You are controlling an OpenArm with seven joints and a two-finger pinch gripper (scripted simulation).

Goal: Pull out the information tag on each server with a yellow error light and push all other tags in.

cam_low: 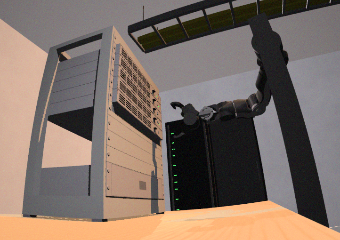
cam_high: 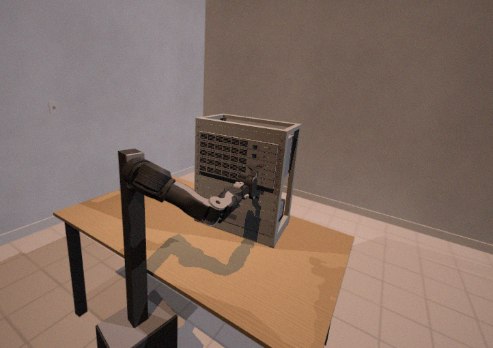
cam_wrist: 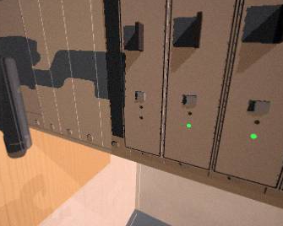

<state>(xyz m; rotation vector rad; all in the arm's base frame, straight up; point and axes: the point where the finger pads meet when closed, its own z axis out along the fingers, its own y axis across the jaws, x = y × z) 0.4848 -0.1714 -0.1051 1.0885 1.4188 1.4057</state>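
Now: hand 10 cm below the locate button, 6 cm short of it and 2 cm to the right of it.
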